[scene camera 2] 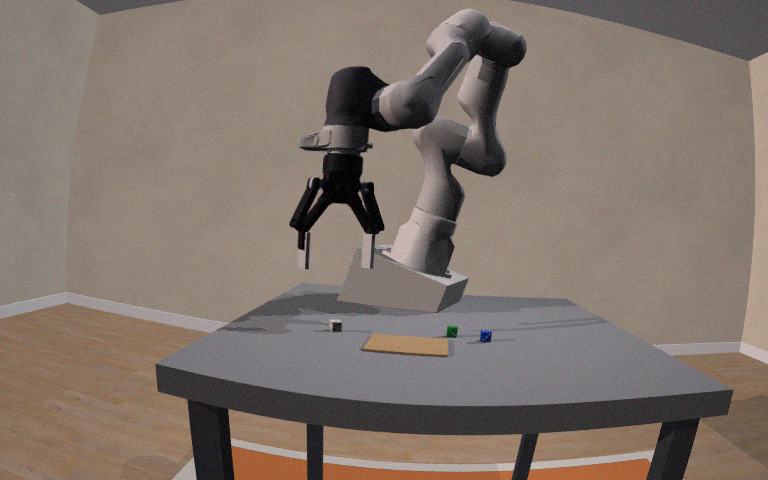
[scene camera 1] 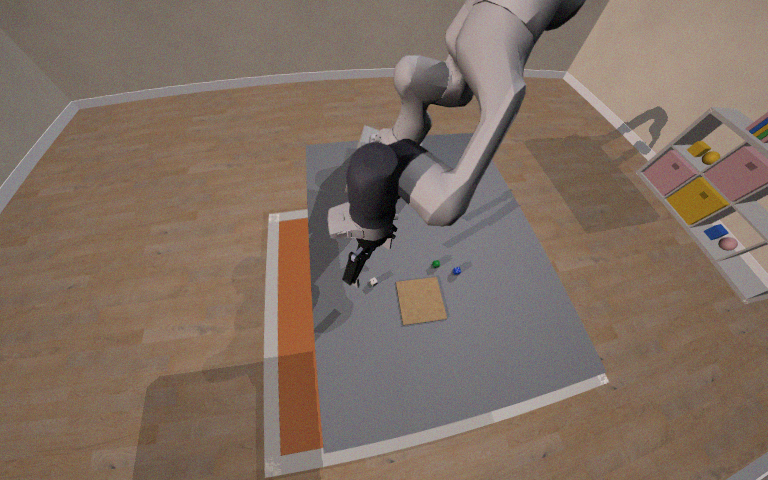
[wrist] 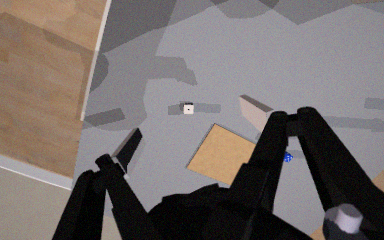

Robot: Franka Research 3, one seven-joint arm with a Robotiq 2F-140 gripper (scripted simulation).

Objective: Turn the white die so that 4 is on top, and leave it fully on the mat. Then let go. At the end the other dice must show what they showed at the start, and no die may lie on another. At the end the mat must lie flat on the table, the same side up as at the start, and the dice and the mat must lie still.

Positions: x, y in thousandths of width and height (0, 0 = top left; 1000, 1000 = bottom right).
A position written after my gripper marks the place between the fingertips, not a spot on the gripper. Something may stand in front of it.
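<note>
There is a tan mat (scene camera 1: 548, 626) (scene camera 2: 549, 722) (wrist: 579, 635) that I can see. I also see my own gripper (scene camera 1: 484, 551) (scene camera 2: 437, 559) (wrist: 496, 506), which appears in the same views as the mat.
</note>
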